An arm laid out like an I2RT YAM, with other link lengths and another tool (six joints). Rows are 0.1 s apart.
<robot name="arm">
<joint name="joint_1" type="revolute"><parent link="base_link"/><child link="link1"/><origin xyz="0 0 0.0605"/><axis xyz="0 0 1"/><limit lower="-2.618" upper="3.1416"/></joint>
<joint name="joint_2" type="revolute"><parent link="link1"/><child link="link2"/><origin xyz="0.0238 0.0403 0.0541"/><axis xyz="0 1 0"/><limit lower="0" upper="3.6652"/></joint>
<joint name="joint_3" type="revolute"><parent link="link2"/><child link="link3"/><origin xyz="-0.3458 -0.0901 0"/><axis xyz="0 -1 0"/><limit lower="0" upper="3.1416"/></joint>
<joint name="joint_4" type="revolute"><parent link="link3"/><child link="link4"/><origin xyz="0.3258 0.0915 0.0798"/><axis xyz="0 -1 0"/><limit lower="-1.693" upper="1.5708"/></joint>
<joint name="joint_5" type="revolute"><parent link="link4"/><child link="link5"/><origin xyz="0.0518 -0.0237 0.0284"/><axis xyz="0 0 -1"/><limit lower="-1.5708" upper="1.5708"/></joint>
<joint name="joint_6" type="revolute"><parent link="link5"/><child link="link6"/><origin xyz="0.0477 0 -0.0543"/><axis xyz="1 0 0"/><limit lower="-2.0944" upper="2.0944"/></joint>
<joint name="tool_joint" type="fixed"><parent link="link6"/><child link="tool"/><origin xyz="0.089 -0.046 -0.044" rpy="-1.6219 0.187 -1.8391"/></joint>
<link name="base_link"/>
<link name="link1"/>
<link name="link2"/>
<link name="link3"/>
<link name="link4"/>
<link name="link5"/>
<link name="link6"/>
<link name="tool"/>
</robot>
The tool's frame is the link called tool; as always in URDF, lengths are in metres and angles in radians.
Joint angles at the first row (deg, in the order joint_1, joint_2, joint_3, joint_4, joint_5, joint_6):
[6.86 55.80 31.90 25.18 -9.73 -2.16]
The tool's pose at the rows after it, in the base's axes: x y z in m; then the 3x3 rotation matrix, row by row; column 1 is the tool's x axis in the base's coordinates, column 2 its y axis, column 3 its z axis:
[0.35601 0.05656 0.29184], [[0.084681 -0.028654 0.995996], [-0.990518 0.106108 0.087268], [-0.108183 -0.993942 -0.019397]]
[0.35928 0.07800 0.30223], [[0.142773 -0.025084 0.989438], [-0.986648 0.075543 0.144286], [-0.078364 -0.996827 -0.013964]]
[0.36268 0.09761 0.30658], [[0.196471 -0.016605 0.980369], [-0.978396 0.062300 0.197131], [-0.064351 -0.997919 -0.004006]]
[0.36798 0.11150 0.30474], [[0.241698 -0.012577 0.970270], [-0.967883 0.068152 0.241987], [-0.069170 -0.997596 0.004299]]
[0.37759 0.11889 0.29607], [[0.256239 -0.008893 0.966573], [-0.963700 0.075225 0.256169], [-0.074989 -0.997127 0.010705]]
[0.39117 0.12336 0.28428], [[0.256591 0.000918 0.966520], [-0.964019 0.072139 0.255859], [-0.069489 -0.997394 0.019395]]
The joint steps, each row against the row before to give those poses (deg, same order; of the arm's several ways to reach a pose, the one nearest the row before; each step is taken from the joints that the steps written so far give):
[3.36 0.65 2.76 -2.83 -0.07 -2.56]
[3.41 1.28 2.16 -1.04 0.09 -1.77]
[2.74 1.48 1.09 0.74 -0.35 -0.86]
[1.20 1.74 0.23 2.05 -1.43 0.27]
[0.42 2.62 -0.38 3.46 -0.42 0.33]
[0.07 3.55 -0.40 4.36 0.08 -0.35]

